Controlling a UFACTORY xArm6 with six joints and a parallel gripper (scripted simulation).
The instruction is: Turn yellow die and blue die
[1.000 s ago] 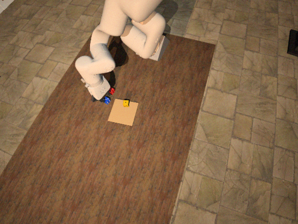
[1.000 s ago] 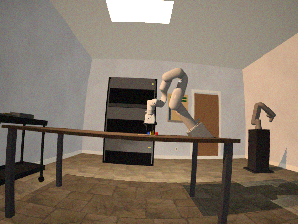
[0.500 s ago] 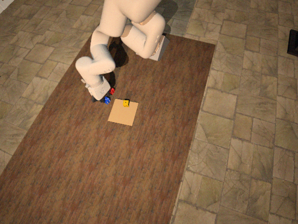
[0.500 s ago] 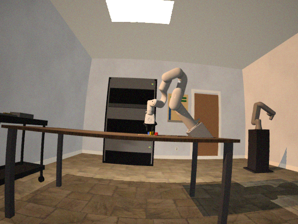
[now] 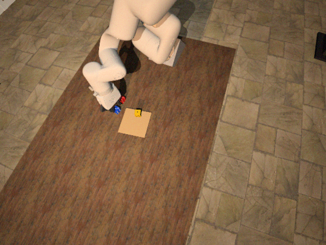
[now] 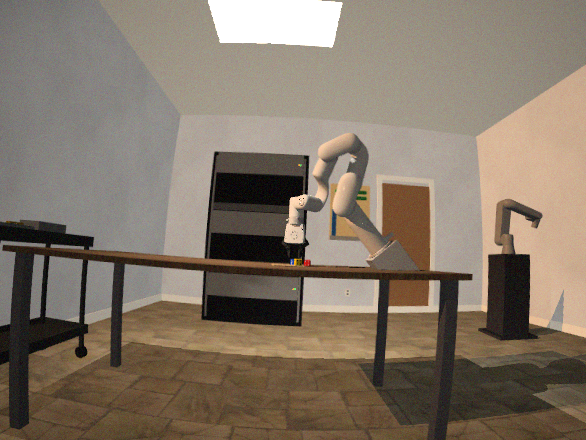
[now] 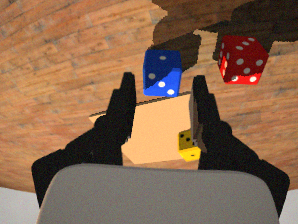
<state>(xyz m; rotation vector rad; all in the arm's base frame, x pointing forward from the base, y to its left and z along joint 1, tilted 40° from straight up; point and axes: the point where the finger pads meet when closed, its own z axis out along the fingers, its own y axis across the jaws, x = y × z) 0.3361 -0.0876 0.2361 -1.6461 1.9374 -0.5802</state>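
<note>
The blue die lies 40 mm below my hand. Round my hand: yellow die 30 mm behind, 120 mm to the left, 40 mm below; then red die 60 mm behind, 10 mm to the right, 40 mm below; then tan mat 20 mm ahead, 120 mm to the left, 50 mm below.
</note>
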